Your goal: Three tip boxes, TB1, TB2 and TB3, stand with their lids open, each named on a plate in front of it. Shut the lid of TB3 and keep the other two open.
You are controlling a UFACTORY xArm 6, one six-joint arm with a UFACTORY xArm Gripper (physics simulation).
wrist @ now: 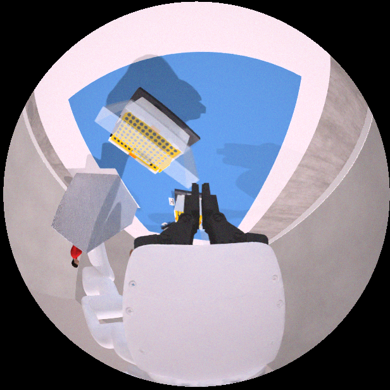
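A clear lid (151, 140) is visible in the robot's scene, and so is the gripper (199, 192).
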